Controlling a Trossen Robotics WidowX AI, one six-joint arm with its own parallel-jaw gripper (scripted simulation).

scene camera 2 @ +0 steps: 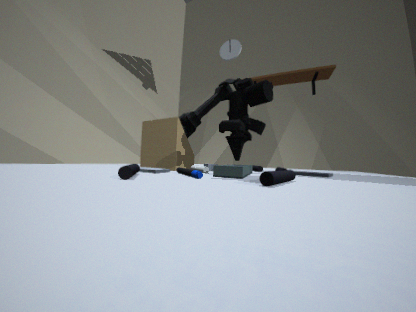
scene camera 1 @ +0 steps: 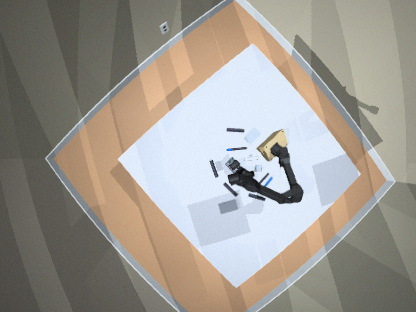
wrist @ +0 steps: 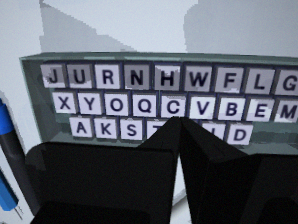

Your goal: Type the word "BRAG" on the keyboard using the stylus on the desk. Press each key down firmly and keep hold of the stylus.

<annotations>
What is my gripper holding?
Nothing.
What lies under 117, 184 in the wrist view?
My gripper.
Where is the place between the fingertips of my gripper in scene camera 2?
237, 160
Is my gripper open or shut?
Shut.
</annotations>
